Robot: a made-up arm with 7 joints.
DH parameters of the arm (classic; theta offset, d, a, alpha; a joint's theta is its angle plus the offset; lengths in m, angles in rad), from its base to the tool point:
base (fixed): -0.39 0 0.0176 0
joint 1: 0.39 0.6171 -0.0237 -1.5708
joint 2: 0 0.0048 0.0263 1.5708
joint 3: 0 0.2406 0.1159 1.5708
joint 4: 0 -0.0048 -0.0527 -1.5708
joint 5: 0 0.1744 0.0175 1.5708
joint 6: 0 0.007 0.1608 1.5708
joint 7: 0 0.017 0.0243 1.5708
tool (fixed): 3.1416 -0.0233 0 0
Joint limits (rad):
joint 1: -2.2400..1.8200
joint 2: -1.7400..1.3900
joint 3: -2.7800..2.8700
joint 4: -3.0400..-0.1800
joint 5: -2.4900..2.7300
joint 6: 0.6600..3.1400
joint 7: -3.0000..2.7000
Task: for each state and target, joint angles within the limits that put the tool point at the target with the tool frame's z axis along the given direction. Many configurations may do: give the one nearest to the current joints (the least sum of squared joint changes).
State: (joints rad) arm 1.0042 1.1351 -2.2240 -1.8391 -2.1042 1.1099 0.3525
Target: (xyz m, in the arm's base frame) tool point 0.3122 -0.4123 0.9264 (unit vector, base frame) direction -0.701 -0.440 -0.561
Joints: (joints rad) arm 0.1134 0.7040 -1.5316 -1.3498 -1.7827 1.4878 0.1424
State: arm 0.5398 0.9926 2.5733 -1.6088 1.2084 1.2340 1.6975
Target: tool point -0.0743 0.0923 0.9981 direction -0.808 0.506 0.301
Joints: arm 0.1882 1.0945 2.8700 -2.0123 0.4189 1.6616 2.0664
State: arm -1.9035 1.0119 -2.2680 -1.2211 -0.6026 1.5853 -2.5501
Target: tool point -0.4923 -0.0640 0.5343 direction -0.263 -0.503 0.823
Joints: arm -2.1431 1.3471 -1.3085 -1.4496 -0.9099 1.8723 -3.0000
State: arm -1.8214 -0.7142 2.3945 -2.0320 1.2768 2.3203 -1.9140
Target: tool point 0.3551 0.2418 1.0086 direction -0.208 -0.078 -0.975
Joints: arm -1.7088 -0.4606 2.1822 -1.1609 1.0547 2.7271 -2.1581
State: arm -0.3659 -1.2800 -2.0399 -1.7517 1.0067 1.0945 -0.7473
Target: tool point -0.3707 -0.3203 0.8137 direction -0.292 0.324 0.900
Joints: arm -0.4858 -0.8983 -1.7227 -1.4531 1.0821 1.1421 -0.1228
